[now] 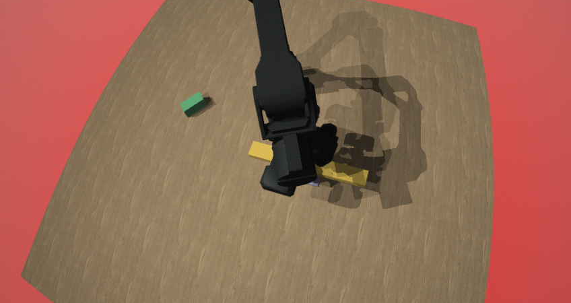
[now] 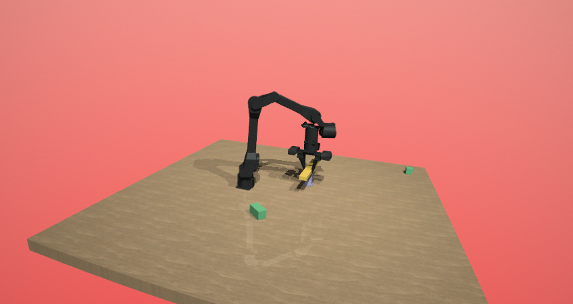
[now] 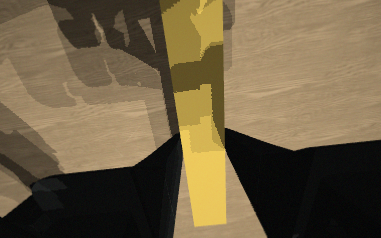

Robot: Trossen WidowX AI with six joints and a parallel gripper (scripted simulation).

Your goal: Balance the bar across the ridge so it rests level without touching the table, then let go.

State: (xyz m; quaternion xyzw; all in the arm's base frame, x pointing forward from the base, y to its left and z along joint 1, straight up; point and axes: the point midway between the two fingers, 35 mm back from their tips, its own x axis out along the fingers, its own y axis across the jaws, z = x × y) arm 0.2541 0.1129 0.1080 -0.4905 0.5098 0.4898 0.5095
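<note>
Now: gripper tip 30 mm to the right of the yellow bar. From my gripper tip the other things lie so: green cube (490 mm ahead, 390 mm to the left, 60 mm below).
</note>
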